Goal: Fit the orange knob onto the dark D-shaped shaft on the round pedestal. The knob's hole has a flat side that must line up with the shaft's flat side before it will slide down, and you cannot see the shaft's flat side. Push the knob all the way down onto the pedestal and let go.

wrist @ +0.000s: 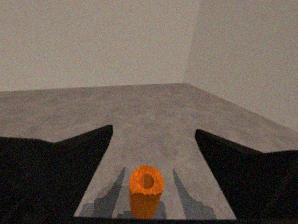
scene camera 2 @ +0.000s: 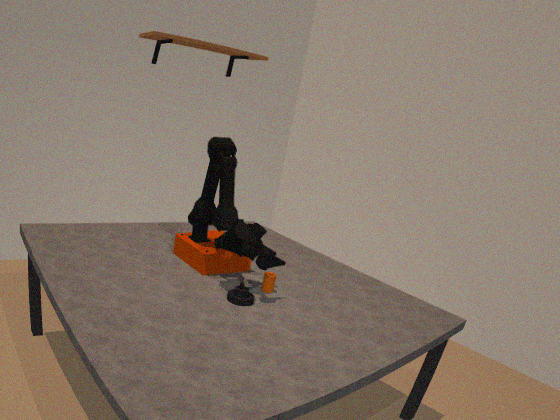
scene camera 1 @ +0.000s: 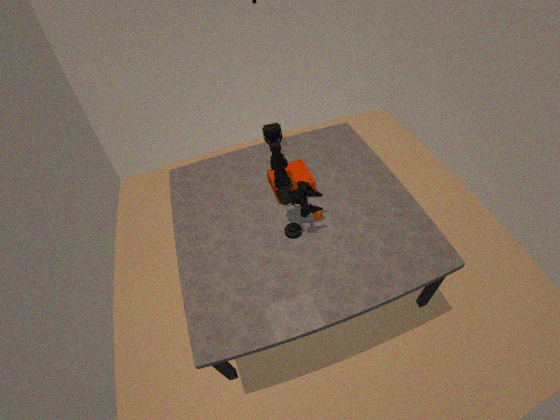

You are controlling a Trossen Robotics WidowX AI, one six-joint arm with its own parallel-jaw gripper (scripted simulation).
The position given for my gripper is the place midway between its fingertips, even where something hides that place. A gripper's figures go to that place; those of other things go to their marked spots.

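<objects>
The orange knob (wrist: 146, 184) is 180 mm from the lens, and my gripper (wrist: 154, 131) is 120 mm from the lens.
</objects>
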